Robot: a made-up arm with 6 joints.
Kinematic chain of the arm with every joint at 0, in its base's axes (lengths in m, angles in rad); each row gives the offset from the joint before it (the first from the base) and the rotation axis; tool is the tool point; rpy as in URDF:
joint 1: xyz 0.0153 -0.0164 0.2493 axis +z
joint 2: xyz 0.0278 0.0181 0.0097 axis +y
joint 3: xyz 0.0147 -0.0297 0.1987 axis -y
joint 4: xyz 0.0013 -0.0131 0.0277 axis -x
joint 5: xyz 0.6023 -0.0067 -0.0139 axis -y
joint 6: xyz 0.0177 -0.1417 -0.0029 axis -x
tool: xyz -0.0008 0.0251 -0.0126 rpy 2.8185 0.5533 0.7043
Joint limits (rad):
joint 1: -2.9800..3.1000
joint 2: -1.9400..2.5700
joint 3: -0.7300..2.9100
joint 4: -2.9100..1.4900
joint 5: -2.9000..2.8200
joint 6: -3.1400..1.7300
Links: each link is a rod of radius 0.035 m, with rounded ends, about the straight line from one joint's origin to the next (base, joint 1, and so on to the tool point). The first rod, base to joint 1, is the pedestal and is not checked.
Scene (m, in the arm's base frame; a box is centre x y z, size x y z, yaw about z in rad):
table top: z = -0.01
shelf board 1: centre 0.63 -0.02 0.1 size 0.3 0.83 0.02 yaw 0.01
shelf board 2: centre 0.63 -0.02 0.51 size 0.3 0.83 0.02 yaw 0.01
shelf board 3: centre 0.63 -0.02 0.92 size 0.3 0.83 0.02 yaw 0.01
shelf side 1: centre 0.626 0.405 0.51 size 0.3 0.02 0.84 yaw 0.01
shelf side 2: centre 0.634 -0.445 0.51 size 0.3 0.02 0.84 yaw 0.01
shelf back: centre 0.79 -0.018 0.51 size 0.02 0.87 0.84 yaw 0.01
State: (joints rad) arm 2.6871 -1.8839 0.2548 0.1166 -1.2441 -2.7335
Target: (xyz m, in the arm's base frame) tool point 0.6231 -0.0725 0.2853
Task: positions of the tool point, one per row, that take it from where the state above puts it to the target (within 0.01 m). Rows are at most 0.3 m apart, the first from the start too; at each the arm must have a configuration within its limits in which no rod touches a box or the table.
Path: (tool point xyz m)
1: 0.3584 -0.0666 0.8628
2: 0.1869 0.0565 0.8945
3: 0.1192 0.2336 0.8234
4: 0.1639 0.3784 0.6684
5: 0.2738 0.4229 0.4618
6: 0.4105 0.3548 0.4211
7: 0.5233 0.2420 0.3784
8: 0.5976 0.0946 0.3331
9: 0.6231 -0.0725 0.2853

